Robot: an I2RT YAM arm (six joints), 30 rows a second.
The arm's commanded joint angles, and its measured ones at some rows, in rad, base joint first. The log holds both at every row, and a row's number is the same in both.
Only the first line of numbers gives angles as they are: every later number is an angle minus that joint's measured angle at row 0.
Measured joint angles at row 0:
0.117 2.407 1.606 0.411 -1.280 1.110
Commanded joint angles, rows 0 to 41:
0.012 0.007 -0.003 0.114 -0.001 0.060
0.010 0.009 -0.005 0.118 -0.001 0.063
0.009 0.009 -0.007 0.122 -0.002 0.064
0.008 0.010 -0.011 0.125 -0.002 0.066
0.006 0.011 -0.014 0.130 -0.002 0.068
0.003 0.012 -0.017 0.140 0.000 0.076
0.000 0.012 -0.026 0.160 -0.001 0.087
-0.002 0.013 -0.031 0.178 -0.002 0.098
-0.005 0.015 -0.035 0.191 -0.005 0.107
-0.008 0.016 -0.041 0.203 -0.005 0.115
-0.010 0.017 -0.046 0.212 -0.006 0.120
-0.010 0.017 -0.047 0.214 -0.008 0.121
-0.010 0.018 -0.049 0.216 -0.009 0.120
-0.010 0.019 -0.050 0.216 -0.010 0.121
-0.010 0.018 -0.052 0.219 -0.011 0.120
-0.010 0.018 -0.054 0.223 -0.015 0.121
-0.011 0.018 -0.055 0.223 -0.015 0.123
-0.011 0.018 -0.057 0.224 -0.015 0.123
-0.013 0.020 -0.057 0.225 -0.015 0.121
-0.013 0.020 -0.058 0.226 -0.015 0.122
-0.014 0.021 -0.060 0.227 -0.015 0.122
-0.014 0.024 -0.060 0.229 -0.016 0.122
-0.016 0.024 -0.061 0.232 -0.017 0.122
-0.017 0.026 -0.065 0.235 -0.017 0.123
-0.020 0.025 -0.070 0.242 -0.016 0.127
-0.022 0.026 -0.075 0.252 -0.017 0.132
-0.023 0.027 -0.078 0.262 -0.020 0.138
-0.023 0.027 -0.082 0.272 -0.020 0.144
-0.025 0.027 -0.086 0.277 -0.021 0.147
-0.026 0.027 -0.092 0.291 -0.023 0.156
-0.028 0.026 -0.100 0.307 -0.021 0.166
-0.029 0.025 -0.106 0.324 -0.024 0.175
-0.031 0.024 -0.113 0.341 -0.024 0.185
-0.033 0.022 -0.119 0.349 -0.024 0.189
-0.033 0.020 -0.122 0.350 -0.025 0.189
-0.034 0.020 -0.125 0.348 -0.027 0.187
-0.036 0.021 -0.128 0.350 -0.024 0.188
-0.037 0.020 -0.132 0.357 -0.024 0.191
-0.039 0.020 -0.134 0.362 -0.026 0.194
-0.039 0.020 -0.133 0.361 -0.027 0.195
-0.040 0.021 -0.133 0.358 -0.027 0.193
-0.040 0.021 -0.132 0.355 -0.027 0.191
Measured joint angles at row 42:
-0.036 0.009 -0.132 0.296 0.002 0.183
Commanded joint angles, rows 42 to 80:
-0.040 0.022 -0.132 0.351 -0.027 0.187
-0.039 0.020 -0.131 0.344 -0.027 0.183
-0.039 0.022 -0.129 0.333 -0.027 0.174
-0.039 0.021 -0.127 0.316 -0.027 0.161
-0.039 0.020 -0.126 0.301 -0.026 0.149
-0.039 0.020 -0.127 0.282 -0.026 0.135
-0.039 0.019 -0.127 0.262 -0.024 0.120
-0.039 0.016 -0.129 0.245 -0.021 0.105
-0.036 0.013 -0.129 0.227 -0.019 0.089
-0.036 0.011 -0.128 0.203 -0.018 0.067
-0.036 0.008 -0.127 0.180 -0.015 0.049
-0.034 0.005 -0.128 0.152 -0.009 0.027
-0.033 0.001 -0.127 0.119 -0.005 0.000
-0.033 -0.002 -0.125 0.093 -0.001 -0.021
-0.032 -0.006 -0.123 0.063 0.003 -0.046
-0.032 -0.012 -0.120 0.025 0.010 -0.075
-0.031 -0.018 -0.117 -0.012 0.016 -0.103
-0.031 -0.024 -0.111 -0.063 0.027 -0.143
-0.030 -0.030 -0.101 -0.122 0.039 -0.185
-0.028 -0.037 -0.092 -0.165 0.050 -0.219
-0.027 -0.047 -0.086 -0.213 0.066 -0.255
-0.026 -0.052 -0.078 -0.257 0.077 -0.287
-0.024 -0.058 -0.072 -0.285 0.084 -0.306
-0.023 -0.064 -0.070 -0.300 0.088 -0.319
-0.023 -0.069 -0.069 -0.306 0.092 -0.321
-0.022 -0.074 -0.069 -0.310 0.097 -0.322
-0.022 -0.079 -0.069 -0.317 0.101 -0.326
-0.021 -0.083 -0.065 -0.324 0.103 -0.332
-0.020 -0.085 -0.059 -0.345 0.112 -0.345
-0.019 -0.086 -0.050 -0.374 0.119 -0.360
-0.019 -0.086 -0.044 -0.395 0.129 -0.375
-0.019 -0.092 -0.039 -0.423 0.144 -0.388
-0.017 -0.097 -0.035 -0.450 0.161 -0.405
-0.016 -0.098 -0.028 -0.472 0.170 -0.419
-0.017 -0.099 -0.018 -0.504 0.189 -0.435
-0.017 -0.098 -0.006 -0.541 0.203 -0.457
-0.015 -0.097 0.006 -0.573 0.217 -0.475
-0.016 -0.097 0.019 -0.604 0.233 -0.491
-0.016 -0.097 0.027 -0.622 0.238 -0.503
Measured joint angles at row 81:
-0.018 -0.073 -0.013 -0.502 0.194 -0.421
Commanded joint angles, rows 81 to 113:
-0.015 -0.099 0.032 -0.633 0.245 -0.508
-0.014 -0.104 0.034 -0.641 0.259 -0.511
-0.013 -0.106 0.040 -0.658 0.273 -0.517
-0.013 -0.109 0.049 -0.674 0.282 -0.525
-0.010 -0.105 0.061 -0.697 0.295 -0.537
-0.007 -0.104 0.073 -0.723 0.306 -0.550
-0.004 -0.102 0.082 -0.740 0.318 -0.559
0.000 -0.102 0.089 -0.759 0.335 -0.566
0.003 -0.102 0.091 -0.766 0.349 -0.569
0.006 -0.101 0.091 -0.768 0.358 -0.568
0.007 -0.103 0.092 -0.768 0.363 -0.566
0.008 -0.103 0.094 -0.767 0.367 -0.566
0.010 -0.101 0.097 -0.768 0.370 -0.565
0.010 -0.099 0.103 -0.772 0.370 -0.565
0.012 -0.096 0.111 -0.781 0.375 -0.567
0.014 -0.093 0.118 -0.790 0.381 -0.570
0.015 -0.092 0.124 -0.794 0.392 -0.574
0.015 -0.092 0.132 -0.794 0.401 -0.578
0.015 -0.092 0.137 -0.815 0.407 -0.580
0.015 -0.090 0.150 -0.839 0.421 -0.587
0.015 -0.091 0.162 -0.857 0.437 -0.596
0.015 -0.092 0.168 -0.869 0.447 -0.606
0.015 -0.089 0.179 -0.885 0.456 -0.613
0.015 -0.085 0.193 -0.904 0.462 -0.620
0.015 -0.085 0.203 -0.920 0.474 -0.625
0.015 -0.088 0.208 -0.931 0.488 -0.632
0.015 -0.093 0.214 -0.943 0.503 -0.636
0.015 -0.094 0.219 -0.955 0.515 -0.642
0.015 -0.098 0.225 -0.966 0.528 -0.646
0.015 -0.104 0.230 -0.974 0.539 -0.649
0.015 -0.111 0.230 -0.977 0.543 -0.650
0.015 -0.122 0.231 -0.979 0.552 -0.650
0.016 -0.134 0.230 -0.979 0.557 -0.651
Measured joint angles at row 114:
0.014 -0.088 0.213 -0.922 0.506 -0.627
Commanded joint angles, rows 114 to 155:
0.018 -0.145 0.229 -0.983 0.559 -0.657
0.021 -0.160 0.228 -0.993 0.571 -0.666
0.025 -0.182 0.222 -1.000 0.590 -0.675
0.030 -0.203 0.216 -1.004 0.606 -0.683
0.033 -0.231 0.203 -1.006 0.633 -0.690
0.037 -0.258 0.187 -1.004 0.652 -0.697
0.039 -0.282 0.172 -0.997 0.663 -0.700
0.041 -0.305 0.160 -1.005 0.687 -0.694
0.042 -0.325 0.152 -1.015 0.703 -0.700
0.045 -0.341 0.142 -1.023 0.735 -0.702
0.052 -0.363 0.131 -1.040 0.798 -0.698
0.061 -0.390 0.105 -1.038 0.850 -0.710
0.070 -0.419 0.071 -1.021 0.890 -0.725
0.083 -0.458 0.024 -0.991 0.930 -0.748
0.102 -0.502 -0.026 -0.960 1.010 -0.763
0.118 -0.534 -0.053 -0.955 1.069 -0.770
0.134 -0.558 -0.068 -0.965 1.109 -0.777
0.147 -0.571 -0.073 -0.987 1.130 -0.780
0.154 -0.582 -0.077 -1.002 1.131 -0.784
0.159 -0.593 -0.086 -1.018 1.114 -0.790
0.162 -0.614 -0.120 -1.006 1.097 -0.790
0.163 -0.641 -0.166 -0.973 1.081 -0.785
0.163 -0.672 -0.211 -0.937 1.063 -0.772
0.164 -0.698 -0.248 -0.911 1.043 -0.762
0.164 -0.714 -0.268 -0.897 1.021 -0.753
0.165 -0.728 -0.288 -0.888 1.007 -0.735
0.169 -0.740 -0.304 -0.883 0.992 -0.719
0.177 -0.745 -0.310 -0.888 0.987 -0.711
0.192 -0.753 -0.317 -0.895 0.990 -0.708
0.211 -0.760 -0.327 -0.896 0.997 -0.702
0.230 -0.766 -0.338 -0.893 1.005 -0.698
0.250 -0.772 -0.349 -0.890 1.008 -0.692
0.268 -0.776 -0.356 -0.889 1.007 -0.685
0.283 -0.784 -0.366 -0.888 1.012 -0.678
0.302 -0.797 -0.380 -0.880 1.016 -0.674
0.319 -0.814 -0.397 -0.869 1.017 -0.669
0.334 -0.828 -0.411 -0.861 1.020 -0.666
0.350 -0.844 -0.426 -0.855 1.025 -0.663
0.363 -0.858 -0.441 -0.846 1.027 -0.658
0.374 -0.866 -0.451 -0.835 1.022 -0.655
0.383 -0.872 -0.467 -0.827 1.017 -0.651
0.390 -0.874 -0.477 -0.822 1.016 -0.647
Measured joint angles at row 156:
0.375 -0.853 -0.450 -0.859 1.015 -0.670
